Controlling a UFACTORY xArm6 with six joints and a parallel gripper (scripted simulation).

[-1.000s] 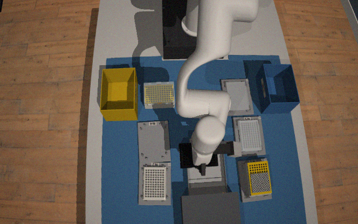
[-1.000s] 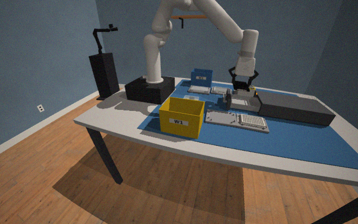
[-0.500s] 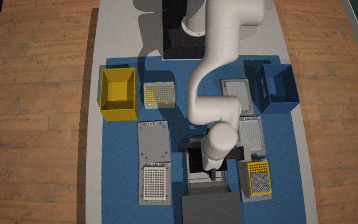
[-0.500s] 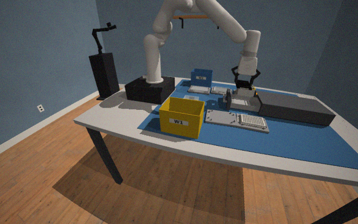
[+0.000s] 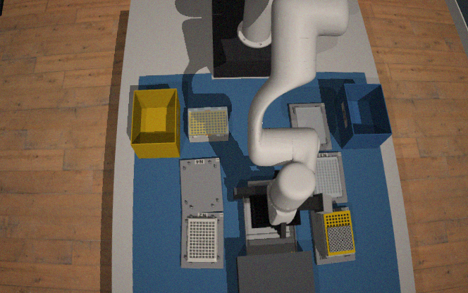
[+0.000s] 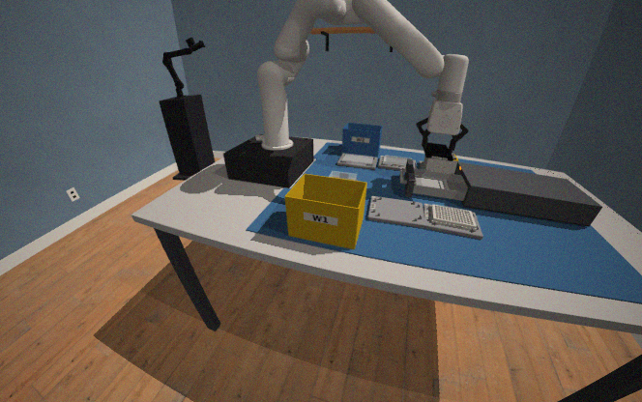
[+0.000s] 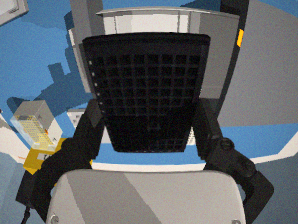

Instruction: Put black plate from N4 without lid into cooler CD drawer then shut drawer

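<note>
My hand is 1 cm above the black plate. The rest, counted from my hand: blue bin: 36 cm to the left, 25 cm behind, 12 cm below; then yellow bin W1: 34 cm behind, 27 cm to the right, 12 cm below; then cooler drawer: 14 cm below, 3 cm ahead, 1 cm to the right.
</note>
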